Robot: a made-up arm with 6 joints.
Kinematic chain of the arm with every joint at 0, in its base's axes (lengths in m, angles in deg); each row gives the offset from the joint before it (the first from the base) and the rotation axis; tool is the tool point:
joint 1: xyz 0 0 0.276 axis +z
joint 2: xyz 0 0 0 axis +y
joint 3: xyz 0 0 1.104 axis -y
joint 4: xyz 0 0 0 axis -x
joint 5: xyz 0.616 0 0 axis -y
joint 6: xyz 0 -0.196 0 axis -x
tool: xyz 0 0 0
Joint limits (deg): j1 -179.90..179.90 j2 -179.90..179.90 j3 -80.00..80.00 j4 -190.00..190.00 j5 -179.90..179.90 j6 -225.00..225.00
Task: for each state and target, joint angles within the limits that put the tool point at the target. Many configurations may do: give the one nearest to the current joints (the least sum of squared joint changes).
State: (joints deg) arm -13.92 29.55 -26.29 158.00 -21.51 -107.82
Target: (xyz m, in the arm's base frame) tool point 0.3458 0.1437 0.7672
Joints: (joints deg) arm -8.55 9.05 -70.07 170.84 -21.51 -107.82
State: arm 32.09 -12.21 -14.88 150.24 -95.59 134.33
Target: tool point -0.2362 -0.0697 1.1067
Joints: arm 58.72 -46.65 -49.60 147.70 -95.59 134.33
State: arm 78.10 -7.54 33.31 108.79 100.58 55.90
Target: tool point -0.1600 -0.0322 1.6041
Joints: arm 69.98 -31.79 -6.28 135.30 100.58 55.90
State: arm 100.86 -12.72 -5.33 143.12 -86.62 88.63
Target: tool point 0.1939 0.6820 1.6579
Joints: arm 64.02 6.85 19.82 129.43 -86.62 88.63
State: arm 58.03 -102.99 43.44 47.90 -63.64 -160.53
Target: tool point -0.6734 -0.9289 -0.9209
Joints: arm 47.39 -149.79 39.64 47.19 -63.64 -160.53
